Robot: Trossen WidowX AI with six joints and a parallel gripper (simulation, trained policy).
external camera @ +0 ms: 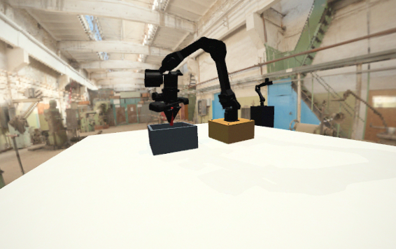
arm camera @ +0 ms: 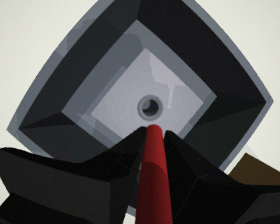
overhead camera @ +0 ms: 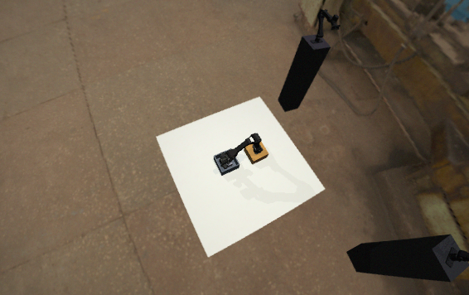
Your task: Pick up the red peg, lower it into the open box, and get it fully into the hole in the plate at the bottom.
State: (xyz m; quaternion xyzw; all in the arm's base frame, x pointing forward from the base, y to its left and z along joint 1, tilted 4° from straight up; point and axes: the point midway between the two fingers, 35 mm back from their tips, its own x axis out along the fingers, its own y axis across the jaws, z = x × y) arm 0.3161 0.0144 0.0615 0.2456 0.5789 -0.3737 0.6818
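Right now my gripper tip is 1 cm to the right of the red peg and 3 cm below it. The rest, counted from my gripper tip: dark box (1 cm to the right, 9 cm below).
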